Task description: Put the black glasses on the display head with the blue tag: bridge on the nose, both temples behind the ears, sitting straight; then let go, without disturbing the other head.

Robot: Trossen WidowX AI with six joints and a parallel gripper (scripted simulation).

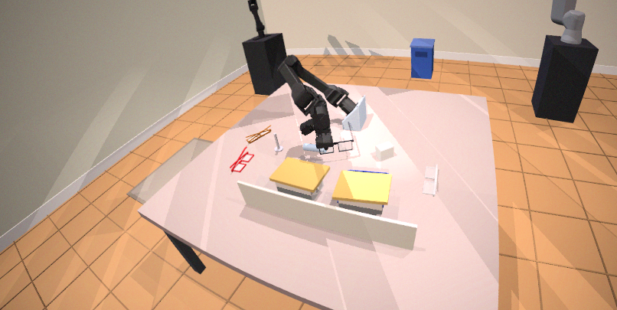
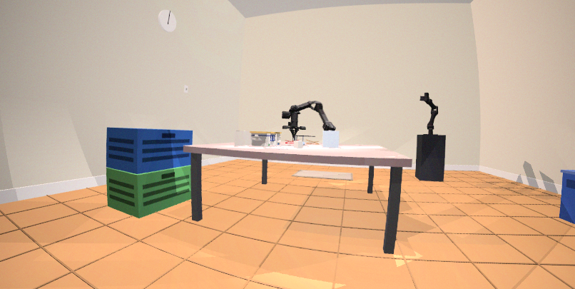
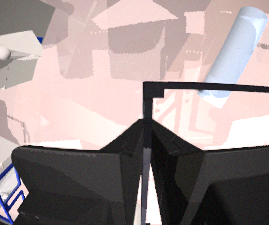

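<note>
Right now the pale blue cylinder is 9 cm to the right of my gripper tip, 5 cm below it and 5 cm behind it. From my gripper tip the other things lie so: round stand: 25 cm to the right, 4 cm below; then white cube: 20 cm to the left, 11 cm behind, 4 cm below; then low white wall: 30 cm ahead, 13 cm to the left, 1 cm below.
</note>
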